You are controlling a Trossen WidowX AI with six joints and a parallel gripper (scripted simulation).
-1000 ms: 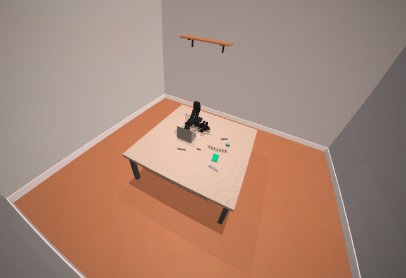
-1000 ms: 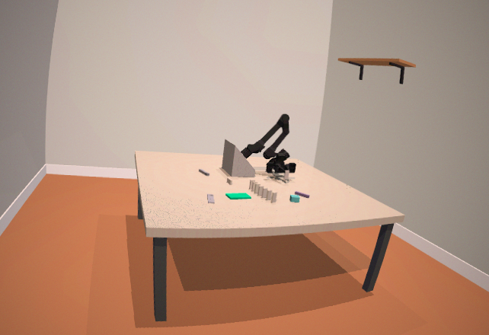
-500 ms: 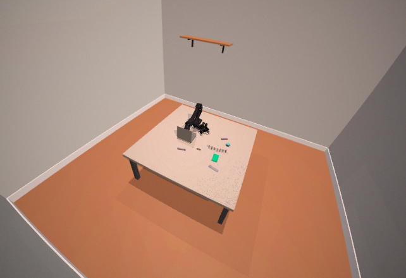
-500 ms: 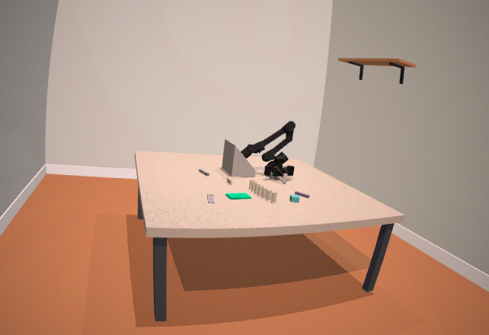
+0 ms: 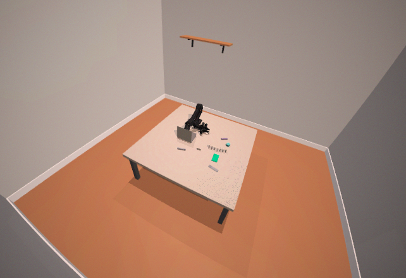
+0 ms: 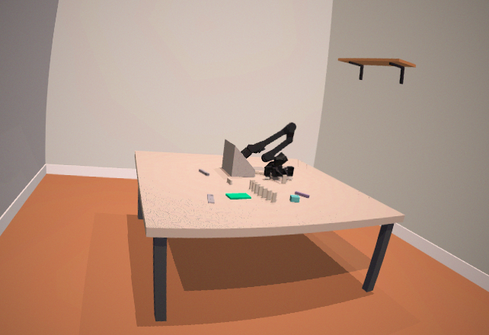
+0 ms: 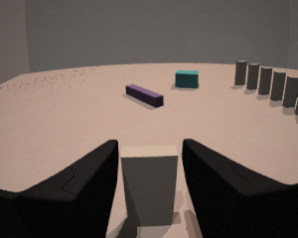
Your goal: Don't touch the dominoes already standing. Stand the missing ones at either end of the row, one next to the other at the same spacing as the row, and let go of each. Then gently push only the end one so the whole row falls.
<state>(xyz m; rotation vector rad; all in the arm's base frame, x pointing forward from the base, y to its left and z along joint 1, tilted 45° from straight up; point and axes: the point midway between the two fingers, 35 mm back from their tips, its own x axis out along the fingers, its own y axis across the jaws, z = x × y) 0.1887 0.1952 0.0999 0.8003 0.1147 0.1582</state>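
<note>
The purple bar lies 220 mm ahead of my gripper tip, 40 mm below it and 30 mm to the left of it. Round my gripper tip: green flat card (330 mm to the right, 270 mm ahead, 40 mm below); teal block (310 mm ahead, 50 mm to the right, 40 mm below).
</note>
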